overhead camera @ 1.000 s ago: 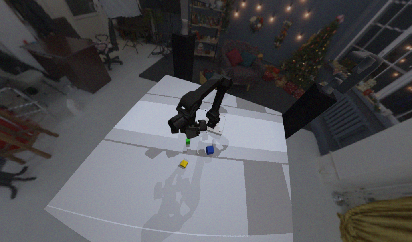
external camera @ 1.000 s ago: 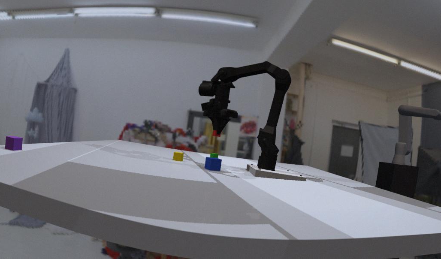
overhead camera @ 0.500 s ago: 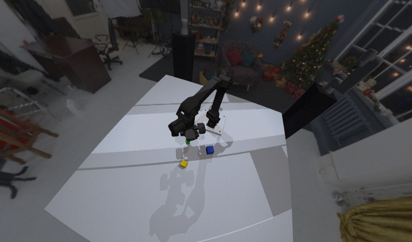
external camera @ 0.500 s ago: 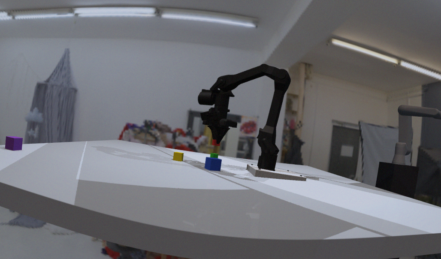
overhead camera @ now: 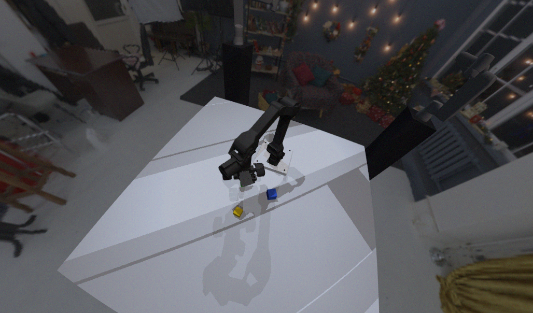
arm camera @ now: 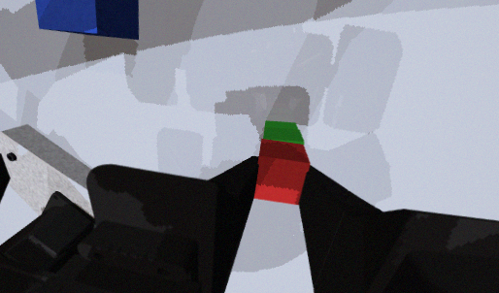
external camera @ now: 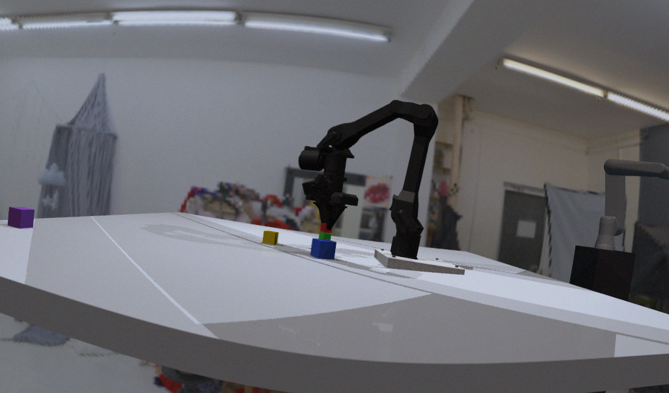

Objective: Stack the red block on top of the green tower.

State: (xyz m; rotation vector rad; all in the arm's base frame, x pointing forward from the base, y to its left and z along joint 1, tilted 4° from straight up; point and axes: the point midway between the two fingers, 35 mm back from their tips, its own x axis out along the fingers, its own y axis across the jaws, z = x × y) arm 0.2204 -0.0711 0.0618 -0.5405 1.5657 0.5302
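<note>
My gripper tip is right at the red block. Round my gripper tip: purple block (600 mm to the left, 490 mm ahead, 40 mm below); then blue block (150 mm to the left, 40 mm below, 20 mm behind); then yellow block (140 mm ahead, 60 mm to the left, 40 mm below).
</note>
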